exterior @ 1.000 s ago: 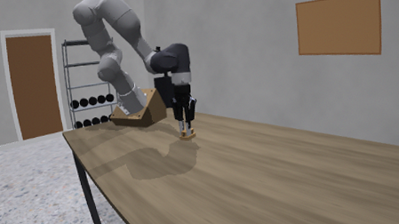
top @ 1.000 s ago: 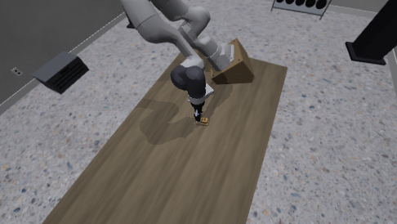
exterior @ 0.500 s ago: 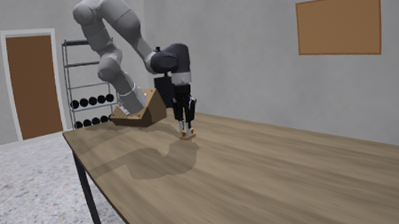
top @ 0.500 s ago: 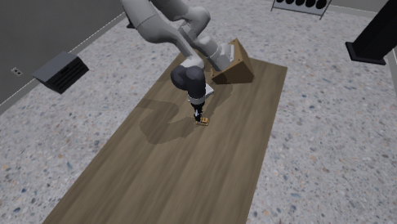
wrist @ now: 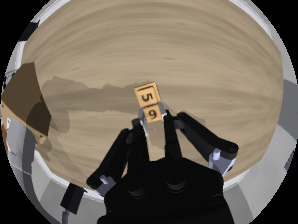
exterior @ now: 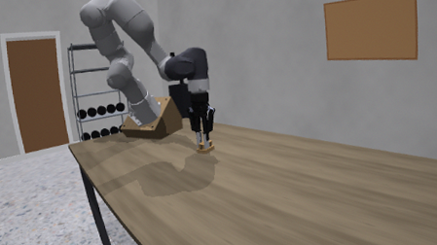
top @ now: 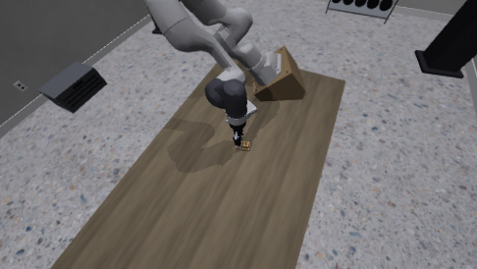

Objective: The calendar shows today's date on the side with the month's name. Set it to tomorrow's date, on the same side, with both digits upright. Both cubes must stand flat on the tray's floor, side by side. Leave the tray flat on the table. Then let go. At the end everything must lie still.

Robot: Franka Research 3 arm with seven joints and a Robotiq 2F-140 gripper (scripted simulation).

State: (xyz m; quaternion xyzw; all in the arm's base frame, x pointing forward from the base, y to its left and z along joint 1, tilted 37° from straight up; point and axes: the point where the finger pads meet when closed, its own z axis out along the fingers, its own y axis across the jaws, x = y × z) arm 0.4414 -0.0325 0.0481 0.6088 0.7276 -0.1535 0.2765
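My hand is 3 cm above the cube. The rest, counted from my hand: tray (2 cm to the left, 4 cm below).
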